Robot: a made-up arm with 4 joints.
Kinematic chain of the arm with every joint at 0, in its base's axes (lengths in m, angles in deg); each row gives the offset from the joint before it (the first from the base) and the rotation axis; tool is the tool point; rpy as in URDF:
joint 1: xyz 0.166 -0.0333 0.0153 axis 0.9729 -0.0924 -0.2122
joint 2: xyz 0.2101 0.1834 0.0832 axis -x
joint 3: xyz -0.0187 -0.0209 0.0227 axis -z
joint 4: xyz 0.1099 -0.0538 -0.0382 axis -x
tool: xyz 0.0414 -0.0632 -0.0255 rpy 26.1 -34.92 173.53
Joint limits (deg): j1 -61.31..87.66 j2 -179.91..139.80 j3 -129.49..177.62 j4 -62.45..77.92
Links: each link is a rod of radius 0.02 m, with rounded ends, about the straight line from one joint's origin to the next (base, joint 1, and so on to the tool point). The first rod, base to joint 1, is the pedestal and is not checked.
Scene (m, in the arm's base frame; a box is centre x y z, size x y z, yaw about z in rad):
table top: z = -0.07
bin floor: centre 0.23 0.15 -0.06 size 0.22 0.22 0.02 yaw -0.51
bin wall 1: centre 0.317 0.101 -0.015 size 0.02 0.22 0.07 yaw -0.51
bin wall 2: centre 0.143 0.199 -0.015 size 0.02 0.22 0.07 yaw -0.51
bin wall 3: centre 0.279 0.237 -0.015 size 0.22 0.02 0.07 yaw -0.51
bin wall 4: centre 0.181 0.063 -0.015 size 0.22 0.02 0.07 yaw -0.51
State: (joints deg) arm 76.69 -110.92 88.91 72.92
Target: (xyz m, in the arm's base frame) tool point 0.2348 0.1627 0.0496
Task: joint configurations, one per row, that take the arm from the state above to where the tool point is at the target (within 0.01 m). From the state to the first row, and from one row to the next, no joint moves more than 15 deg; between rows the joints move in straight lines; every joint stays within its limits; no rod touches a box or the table.
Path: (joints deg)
1: 64.06 -110.05 93.15 70.48
2: 51.42 -109.18 97.39 68.04
3: 38.79 -108.32 101.62 65.59
4: 26.16 -107.45 105.86 63.15

